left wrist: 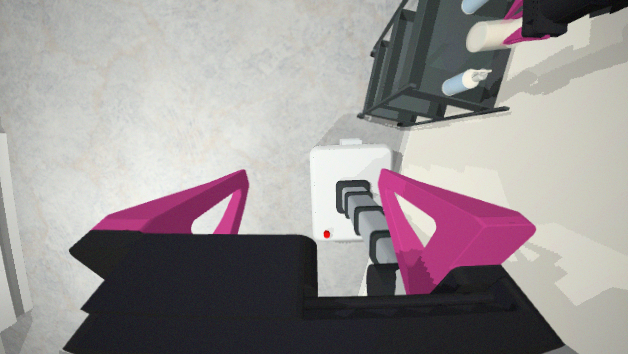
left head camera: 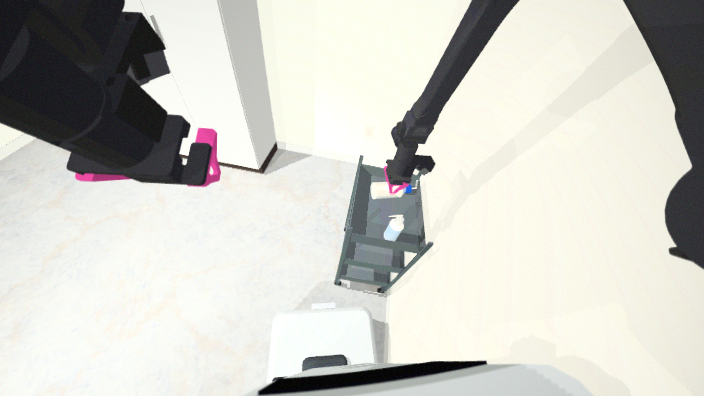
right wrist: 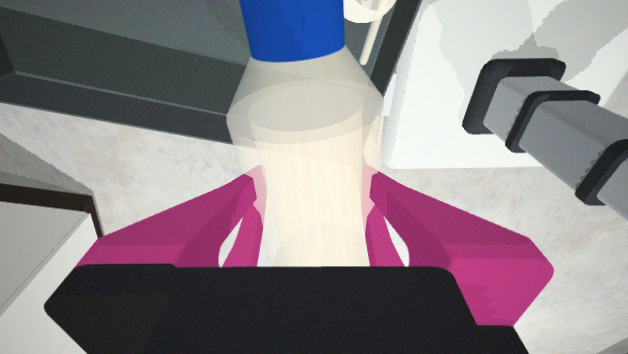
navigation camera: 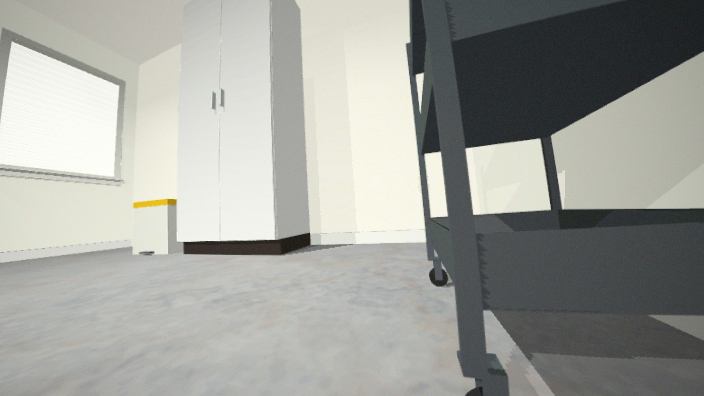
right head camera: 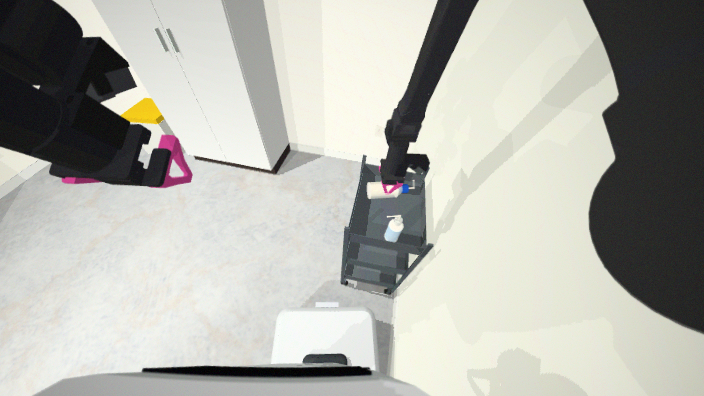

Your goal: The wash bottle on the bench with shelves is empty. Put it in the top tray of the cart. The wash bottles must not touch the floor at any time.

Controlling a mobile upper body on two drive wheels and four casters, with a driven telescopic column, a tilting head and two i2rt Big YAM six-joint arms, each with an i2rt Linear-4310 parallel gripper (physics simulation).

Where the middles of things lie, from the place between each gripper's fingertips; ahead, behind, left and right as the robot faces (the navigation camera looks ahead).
Labels:
I see the wash bottle (right wrist: pixel 306 122) 460 mm to the right of my left hand, 320 mm below it and 260 mm ahead of it.
My right gripper is now 20 mm to the left of the wash bottle, 10 mm below it and 10 mm past it.

